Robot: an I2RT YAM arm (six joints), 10 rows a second.
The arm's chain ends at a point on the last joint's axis. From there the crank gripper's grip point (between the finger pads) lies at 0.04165 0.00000 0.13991 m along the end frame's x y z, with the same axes.
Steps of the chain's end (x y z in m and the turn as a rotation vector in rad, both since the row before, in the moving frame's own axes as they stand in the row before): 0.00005 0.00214 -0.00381 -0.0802 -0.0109 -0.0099; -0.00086 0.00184 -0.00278 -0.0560 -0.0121 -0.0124; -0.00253 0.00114 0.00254 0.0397 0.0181 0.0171; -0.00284 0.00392 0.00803 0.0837 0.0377 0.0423; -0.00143 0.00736 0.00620 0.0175 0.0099 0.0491; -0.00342 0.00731 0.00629 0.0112 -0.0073 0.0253; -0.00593 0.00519 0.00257 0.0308 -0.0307 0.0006
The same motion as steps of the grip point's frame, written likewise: -0.00142 0.01296 -0.00380 -0.0802 -0.0109 -0.0099; -0.00251 0.00918 -0.00249 -0.0560 -0.0121 -0.0124; 0.00004 -0.00366 0.00167 0.0397 0.0181 0.0171; 0.00261 -0.00583 0.00595 0.0837 0.0377 0.0423; -0.00004 0.00699 0.00578 0.0175 0.0099 0.0491; -0.00444 0.00678 0.00659 0.0112 -0.0073 0.0253; -0.01024 0.00089 0.00372 0.0308 -0.0307 0.0006
